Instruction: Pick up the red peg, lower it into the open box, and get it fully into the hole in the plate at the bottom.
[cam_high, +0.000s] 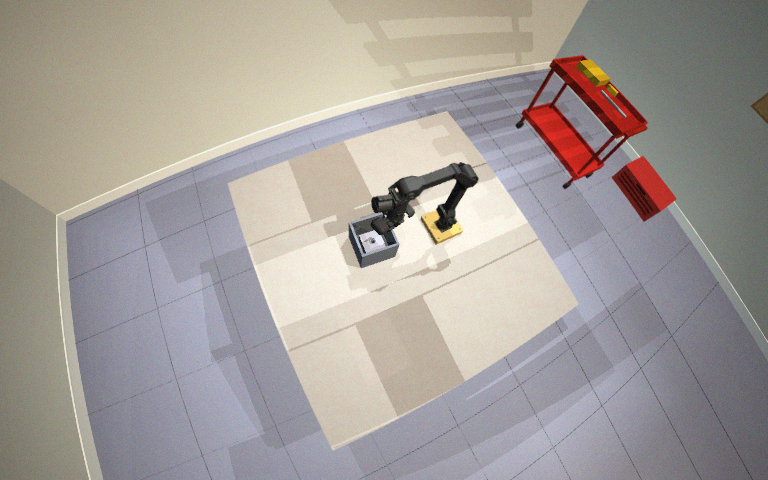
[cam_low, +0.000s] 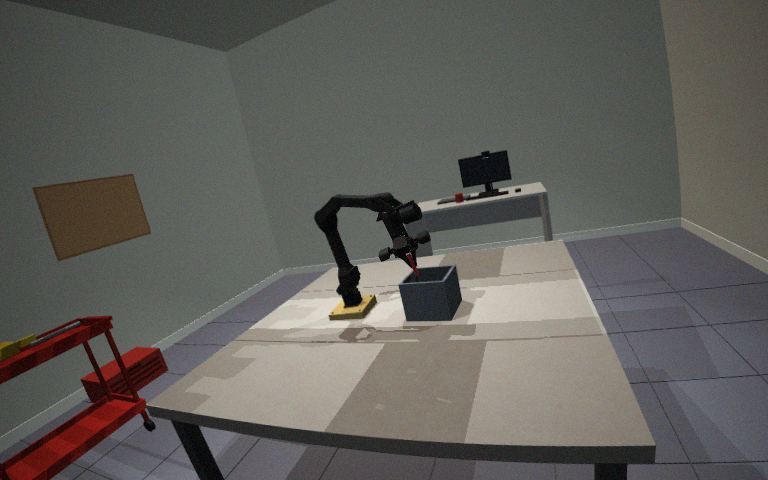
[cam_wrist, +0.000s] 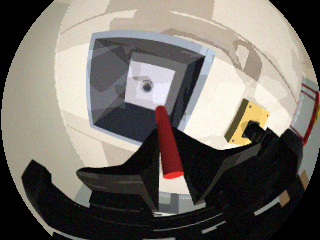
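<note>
Right now the pale plate is 120 mm below my gripper tip, 50 mm ahead of it and 30 mm to the right of it. From my gripper tip the other things lie so: red peg (10 mm to the right, 10 mm above).
</note>
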